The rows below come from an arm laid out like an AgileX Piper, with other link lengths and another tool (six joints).
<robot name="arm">
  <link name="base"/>
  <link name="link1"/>
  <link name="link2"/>
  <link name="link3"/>
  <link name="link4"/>
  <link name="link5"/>
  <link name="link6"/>
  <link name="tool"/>
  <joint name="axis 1" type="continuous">
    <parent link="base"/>
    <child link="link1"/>
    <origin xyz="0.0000 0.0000 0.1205" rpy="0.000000 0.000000 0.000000"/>
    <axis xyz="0 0 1"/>
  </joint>
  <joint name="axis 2" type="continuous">
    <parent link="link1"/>
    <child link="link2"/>
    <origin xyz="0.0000 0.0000 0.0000" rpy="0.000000 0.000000 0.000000"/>
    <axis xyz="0 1 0"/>
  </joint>
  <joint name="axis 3" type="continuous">
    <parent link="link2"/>
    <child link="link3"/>
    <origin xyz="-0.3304 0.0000 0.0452" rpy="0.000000 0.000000 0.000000"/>
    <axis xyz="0 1 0"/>
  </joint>
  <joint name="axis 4" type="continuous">
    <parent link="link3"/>
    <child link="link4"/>
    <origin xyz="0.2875 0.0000 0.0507" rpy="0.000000 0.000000 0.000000"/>
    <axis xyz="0.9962 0 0.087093"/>
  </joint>
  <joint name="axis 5" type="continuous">
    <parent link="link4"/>
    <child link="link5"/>
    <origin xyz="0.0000 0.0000 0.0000" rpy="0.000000 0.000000 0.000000"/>
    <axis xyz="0 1 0"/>
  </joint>
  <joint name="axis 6" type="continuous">
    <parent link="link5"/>
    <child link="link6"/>
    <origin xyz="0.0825 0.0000 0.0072" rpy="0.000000 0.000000 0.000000"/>
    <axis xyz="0.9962 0 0.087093"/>
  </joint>
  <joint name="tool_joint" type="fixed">
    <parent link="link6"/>
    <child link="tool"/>
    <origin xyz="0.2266 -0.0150 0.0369" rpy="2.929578 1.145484 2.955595"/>
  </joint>
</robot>
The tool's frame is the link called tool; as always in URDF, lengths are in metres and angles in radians. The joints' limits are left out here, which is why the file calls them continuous.
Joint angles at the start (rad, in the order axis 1, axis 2, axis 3, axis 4, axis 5, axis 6):
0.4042 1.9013 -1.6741 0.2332 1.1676 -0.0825
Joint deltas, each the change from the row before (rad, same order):
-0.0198 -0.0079 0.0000 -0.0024 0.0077 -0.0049
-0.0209 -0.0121 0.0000 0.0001 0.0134 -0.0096
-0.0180 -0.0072 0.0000 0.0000 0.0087 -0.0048
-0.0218 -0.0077 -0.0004 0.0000 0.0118 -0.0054
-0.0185 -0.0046 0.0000 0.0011 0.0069 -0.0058
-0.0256 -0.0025 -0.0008 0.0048 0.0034 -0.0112
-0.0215 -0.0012 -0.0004 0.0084 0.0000 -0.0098
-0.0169 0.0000 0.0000 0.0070 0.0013 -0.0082
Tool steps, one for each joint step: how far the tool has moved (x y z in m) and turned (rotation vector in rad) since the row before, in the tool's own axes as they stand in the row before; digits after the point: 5 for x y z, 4 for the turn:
0.00225 -0.00996 -0.00551 0.0003 -0.0045 0.0129
0.00426 -0.00919 -0.00675 -0.0001 -0.0031 0.0086
0.00267 -0.00835 -0.00455 -0.0017 -0.0024 0.0112
0.00347 -0.01014 -0.00489 -0.0023 -0.0010 0.0140
0.00197 -0.00851 -0.00350 -0.0026 -0.0017 0.0112
0.00047 -0.01119 -0.00426 -0.0053 -0.0057 0.0129
-0.00044 -0.00830 -0.00348 -0.0085 -0.0068 0.0101
-0.00006 -0.00651 -0.00197 -0.0069 -0.0030 0.0077

